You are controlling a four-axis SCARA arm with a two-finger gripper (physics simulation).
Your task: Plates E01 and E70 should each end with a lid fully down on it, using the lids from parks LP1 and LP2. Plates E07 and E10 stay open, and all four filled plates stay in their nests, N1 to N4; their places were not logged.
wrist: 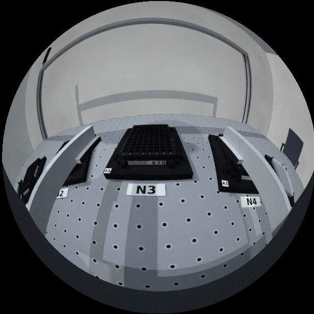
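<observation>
Black plate E70, its label facing the camera, sits in nest N3 at the centre. Its grid of wells shows, with no lid on it. My gripper is open and empty, one finger on each side of the view, with E70 seen between them. Nest N4 is at the right, partly behind the right finger; the plate there is mostly hidden and its code cannot be read. Nest N2 is at the left, mostly behind the left finger. The codes E01, E07 and E10 cannot be read in this view.
A pale flat piece on a dark base shows at the far right, beyond the right finger. A dark holder is at the far left edge. The table has a grid of holes. A dark panel stands at the back right.
</observation>
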